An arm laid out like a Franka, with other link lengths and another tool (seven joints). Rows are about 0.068 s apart.
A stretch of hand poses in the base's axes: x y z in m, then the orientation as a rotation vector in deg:
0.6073, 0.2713, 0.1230, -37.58, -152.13, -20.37
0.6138, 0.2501, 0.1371, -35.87, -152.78, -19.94
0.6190, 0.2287, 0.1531, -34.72, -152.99, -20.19
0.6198, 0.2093, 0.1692, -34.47, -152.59, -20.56
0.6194, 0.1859, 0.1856, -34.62, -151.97, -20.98
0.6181, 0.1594, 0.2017, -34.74, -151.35, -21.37
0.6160, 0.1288, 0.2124, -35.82, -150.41, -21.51
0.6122, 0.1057, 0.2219, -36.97, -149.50, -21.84
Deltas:
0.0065, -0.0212, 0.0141, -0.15, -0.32, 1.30
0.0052, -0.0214, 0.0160, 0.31, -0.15, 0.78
0.0008, -0.0194, 0.0161, 0.39, 0.30, 0.10
-0.0004, -0.0234, 0.0164, 0.42, 0.46, -0.20
-0.0013, -0.0265, 0.0161, 0.40, 0.47, -0.17
-0.0021, -0.0306, 0.0107, 0.15, 0.75, -0.83
-0.0038, -0.0231, 0.0095, 0.25, 0.65, -0.91

